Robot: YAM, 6 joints.
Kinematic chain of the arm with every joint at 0, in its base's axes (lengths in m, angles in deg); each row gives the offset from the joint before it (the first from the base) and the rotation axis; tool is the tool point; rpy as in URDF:
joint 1: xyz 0 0 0.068 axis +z
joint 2: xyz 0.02 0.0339 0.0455 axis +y
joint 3: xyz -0.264 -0.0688 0 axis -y
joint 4: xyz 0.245 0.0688 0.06 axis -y
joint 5: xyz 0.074 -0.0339 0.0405 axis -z
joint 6: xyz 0.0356 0 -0.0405 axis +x
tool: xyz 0 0 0 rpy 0 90 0
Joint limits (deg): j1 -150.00..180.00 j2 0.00..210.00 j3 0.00..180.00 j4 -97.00..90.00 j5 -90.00..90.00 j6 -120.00..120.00
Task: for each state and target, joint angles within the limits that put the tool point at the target. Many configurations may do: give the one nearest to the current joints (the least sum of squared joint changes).
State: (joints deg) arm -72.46 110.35 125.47 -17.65 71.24 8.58
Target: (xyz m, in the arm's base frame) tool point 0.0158 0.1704 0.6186
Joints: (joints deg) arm -107.08 45.63 132.38 -29.00 78.88 8.58
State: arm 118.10 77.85 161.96 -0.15 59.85 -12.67
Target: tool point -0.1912 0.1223 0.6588
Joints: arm 155.22 93.67 142.15 -8.71 60.25 -12.67
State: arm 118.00 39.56 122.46 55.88 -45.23 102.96
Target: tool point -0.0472 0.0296 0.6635
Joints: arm 120.20 66.51 108.96 50.92 -46.69 102.96
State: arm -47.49 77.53 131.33 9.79 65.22 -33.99
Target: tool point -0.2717 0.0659 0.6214
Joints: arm -20.52 45.86 142.11 12.33 70.44 -33.99
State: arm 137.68 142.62 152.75 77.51 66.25 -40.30
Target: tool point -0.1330 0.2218 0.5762
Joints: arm 128.80 98.71 115.04 90.00 82.80 -40.30
